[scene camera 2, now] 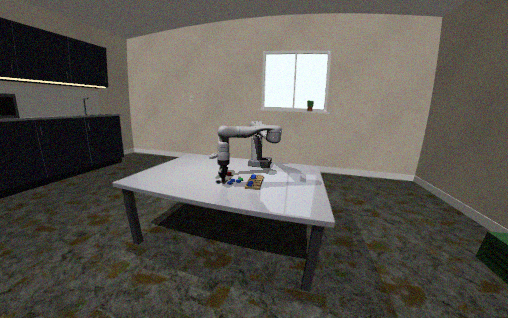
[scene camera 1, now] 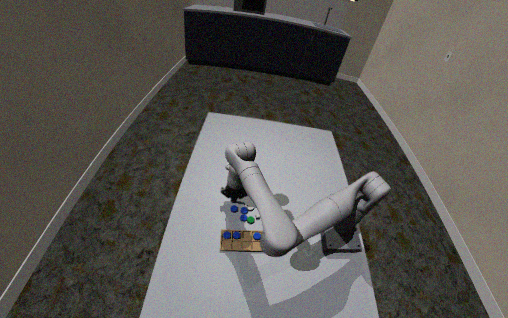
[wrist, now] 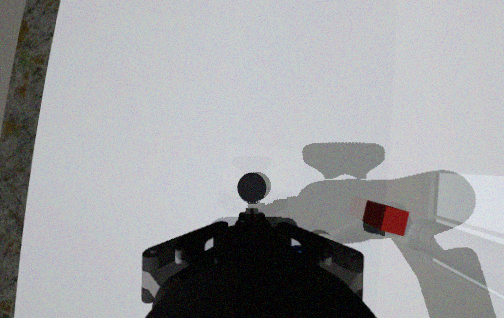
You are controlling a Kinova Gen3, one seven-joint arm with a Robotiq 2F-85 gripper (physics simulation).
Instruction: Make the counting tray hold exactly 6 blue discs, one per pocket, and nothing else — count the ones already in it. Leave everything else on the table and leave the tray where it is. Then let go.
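Observation:
The wooden counting tray (scene camera 1: 237, 246) (scene camera 2: 255, 187) lies near the arm's elbow. I see three blue discs in its back row (scene camera 1: 227, 235) (scene camera 1: 236, 235) (scene camera 1: 256, 235); its right end is hidden by the arm. Three loose blue discs (scene camera 1: 234, 208) (scene camera 1: 244, 210) (scene camera 1: 243, 217) lie behind the tray. My gripper (scene camera 1: 234, 199) (scene camera 2: 222, 179) (wrist: 251, 216) is shut and empty, low over the table just behind the nearest loose blue disc. In the wrist view a black disc (wrist: 252, 187) lies just ahead of the fingertips.
A green disc (scene camera 1: 251, 219) lies beside the loose blue discs, with a small white cube (scene camera 1: 258, 216) and a white disc (scene camera 1: 251, 207) close by. A red cube (wrist: 386, 218) (scene camera 2: 229, 173) sits to the right of the gripper. The arm's base (scene camera 1: 340, 242) stands right of the tray.

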